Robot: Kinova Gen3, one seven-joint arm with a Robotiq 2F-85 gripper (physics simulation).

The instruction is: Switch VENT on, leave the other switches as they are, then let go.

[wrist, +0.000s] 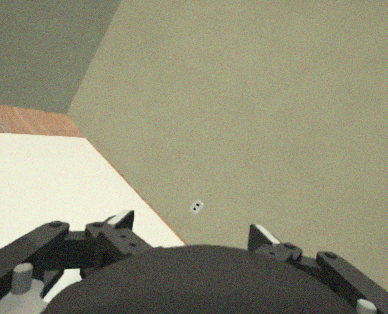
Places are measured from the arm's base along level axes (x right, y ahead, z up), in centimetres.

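Pixels of known places: gripper, fingertip midpoint: [191, 230].
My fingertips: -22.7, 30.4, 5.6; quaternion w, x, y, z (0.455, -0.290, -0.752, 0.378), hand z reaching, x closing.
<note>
Behind a point stands the place of what it marks, as x, y, z.
My gripper [191, 230] @(-22.7, 30.4, 5.6) is open, its two fingers wide apart at the bottom of the wrist view, with nothing between them. The VENT switch and the other switches do not show in this view, so their positions cannot be told, nor where the gripper is relative to them.
A large olive-beige wall [260, 110] fills the middle and right, with a small white socket plate [196, 206] bearing dark holes. A darker grey-green surface [50, 50] is at the upper left. A cream-white surface [50, 175] @(-35.0, 1.6, -16.1) with a reddish wood-coloured strip [40, 122] lies at the left.
</note>
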